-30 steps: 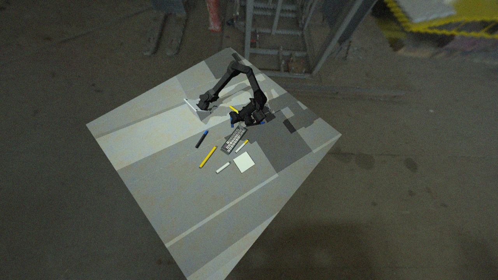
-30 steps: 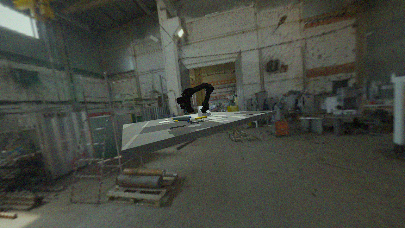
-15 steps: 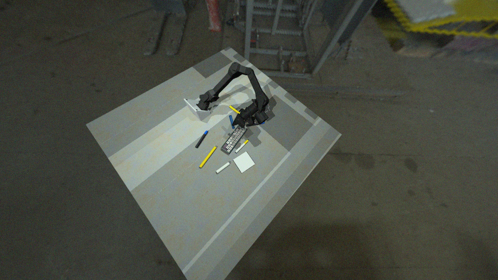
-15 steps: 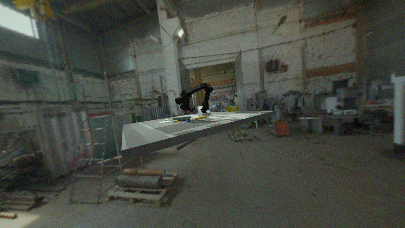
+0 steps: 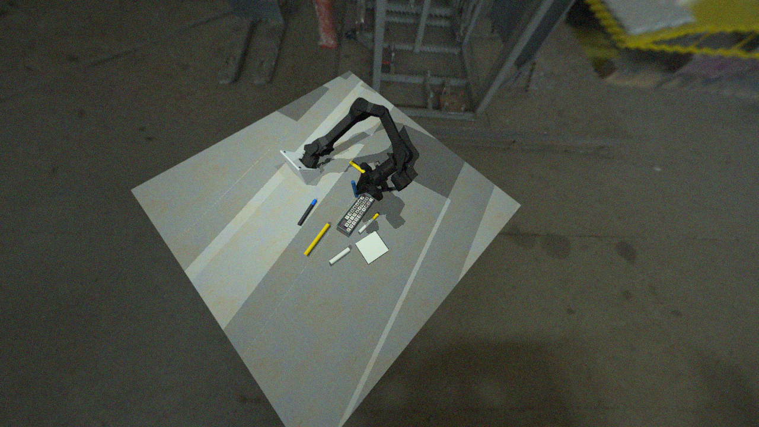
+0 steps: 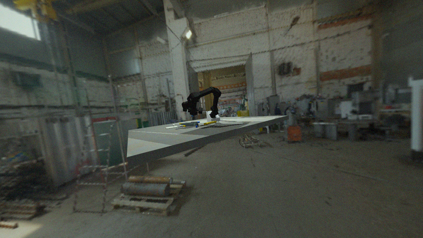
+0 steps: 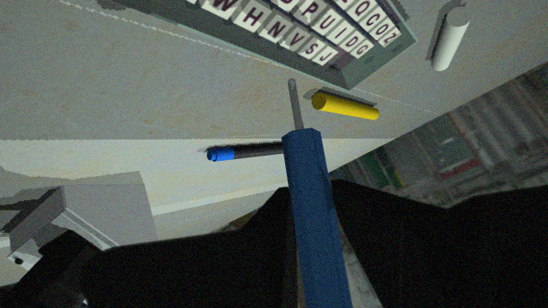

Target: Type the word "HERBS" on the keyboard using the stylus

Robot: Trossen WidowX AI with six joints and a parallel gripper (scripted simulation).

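Right now the thin grey tip is 10 mm ahead of my gripper tip and 40 mm below it. The rest, counted from my gripper tip: pale paper sheet 210 mm ahead, 90 mm to the right, 110 mm below; blue stylus 10 mm below; white-and-yellow pen 110 mm ahead, 10 mm to the right, 110 mm below.
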